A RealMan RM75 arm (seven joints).
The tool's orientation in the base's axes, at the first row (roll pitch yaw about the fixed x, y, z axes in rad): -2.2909 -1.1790 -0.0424
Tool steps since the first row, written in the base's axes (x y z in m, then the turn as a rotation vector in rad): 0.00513 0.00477 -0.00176 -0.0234 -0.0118 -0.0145; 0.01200 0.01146 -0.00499 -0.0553 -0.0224 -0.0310; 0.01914 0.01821 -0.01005 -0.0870 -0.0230 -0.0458; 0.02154 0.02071 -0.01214 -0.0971 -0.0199 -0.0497; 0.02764 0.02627 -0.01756 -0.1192 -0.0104 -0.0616; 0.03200 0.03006 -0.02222 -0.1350 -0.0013 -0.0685; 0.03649 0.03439 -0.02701 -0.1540 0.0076 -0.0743; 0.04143 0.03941 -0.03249 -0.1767 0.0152 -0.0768
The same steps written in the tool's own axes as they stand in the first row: 0.00025 0.00064 0.00719 -0.0221 -0.0033 -0.0199; -0.00022 0.00154 0.01726 -0.0494 -0.0125 -0.0439; -0.00228 0.00310 0.02800 -0.0751 -0.0290 -0.0609; -0.00334 0.00358 0.03188 -0.0827 -0.0367 -0.0641; -0.00611 0.00537 0.04119 -0.1022 -0.0546 -0.0684; -0.00881 0.00701 0.04790 -0.1148 -0.0694 -0.0702; -0.01160 0.00839 0.05513 -0.1275 -0.0865 -0.0745; -0.01486 0.00980 0.06331 -0.1386 -0.1061 -0.0829
